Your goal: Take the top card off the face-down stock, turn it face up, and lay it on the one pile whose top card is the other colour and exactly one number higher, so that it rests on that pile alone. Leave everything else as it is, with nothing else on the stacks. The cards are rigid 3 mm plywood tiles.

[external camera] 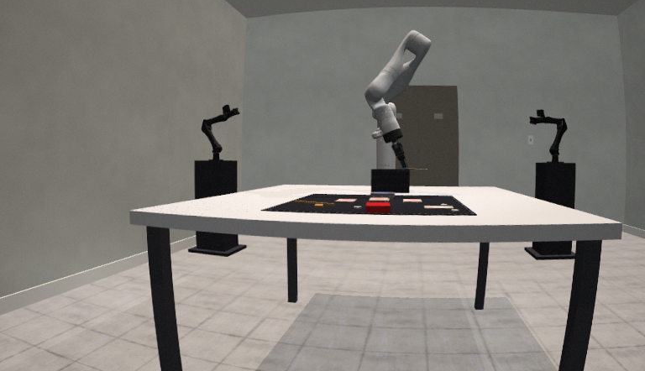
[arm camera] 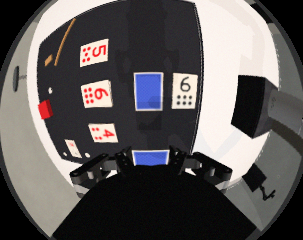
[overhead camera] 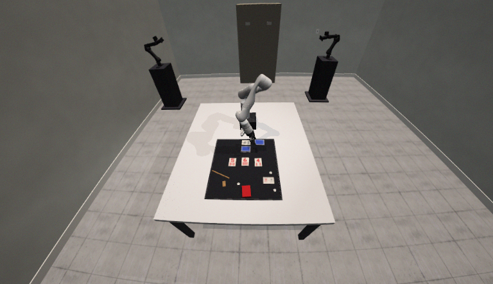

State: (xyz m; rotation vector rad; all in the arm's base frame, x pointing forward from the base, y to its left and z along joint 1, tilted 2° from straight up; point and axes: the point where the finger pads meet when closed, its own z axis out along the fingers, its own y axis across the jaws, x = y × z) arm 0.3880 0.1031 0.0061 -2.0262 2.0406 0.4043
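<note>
Now: the blue-backed card 4 cm to the left of my hand and 1 cm below it. Round my hand: wooden stick (28 cm ahead, 29 cm to the right, 12 cm below); then black mat (17 cm ahead, 9 cm to the right, 14 cm below); then black 6 card (9 cm behind, 9 cm to the right, 12 cm below).
</note>
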